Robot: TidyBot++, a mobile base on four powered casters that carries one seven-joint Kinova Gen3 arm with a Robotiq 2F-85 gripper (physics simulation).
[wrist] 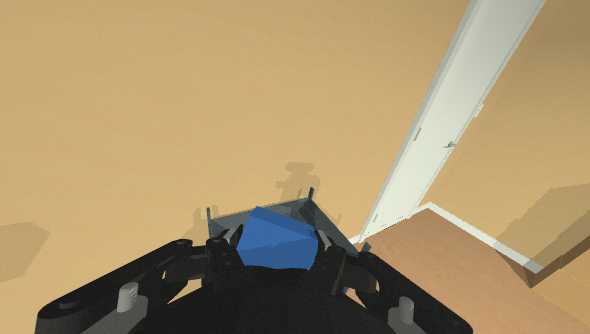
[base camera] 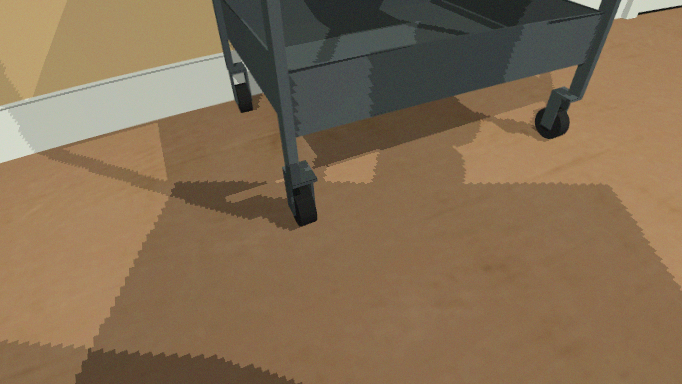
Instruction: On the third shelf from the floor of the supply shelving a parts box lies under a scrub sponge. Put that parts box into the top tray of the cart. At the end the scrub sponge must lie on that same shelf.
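Frame: origin at the arm's base, x ahead, y left, z up, level; metres.
Seen in the pictures: gripper, between the fingertips: (wrist: 278, 237).
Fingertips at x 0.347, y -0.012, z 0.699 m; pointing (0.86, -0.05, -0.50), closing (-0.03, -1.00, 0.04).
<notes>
Offsets run from my fingertips to a thing's top centre. "*": to the spot under its first point. Level surfaces: height alone.
My gripper (wrist: 278, 237) is shut on the blue parts box @(0.015 m back, 0.007 m left, 0.030 m up) (wrist: 278, 240), which sits between the two fingertips in the wrist view. Behind and partly hidden by the box is the top of the grey cart @(* 0.398 m ahead, 0.245 m right, 0.379 m down) (wrist: 331, 225), seen past the fingers. In the base camera view the lower part of the cart (base camera: 435, 65) stands ahead, with its lower tray and casters. The height of the box over the cart's top tray is hard to tell. The scrub sponge and the supply shelving do not show in either view.
A tan wall (base camera: 140, 40) (wrist: 150, 100) with a white baseboard (base camera: 150, 100) runs behind the cart. A white door (wrist: 440, 120) stands to the right in the wrist view. Brown floor @(1.096 m down) (base camera: 350, 280) with shadows lies in front of the cart.
</notes>
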